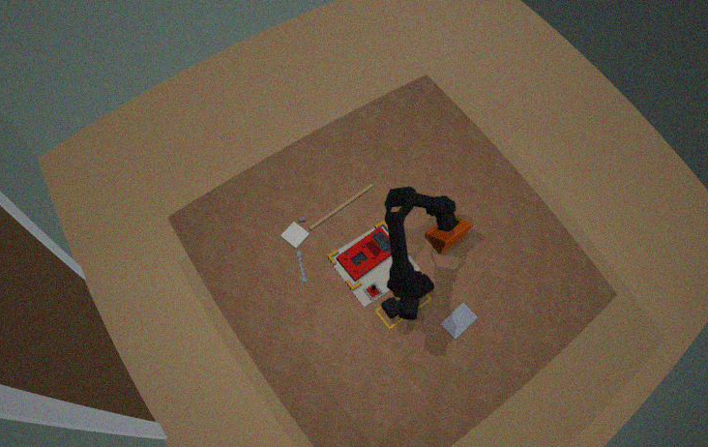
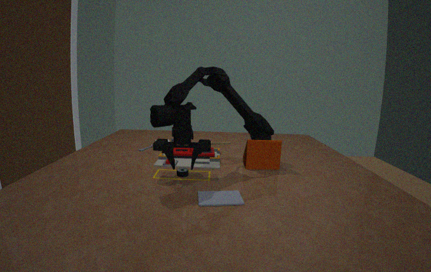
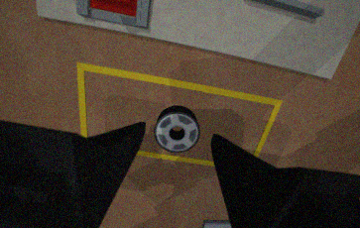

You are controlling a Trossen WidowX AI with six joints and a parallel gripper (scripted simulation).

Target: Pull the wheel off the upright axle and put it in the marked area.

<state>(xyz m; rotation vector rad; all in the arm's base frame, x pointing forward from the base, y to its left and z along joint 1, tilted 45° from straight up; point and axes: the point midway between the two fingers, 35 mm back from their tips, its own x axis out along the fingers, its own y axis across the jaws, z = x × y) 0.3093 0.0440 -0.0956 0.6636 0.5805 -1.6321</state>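
The wheel lies 1 cm below my gripper tip. Round my gripper tip: grey wrench 34 cm to the right, 18 cm ahead, 2 cm below; grey tile 18 cm to the left, 10 cm behind, 2 cm below; axle mount 11 cm to the right, 5 cm ahead, 2 cm above.
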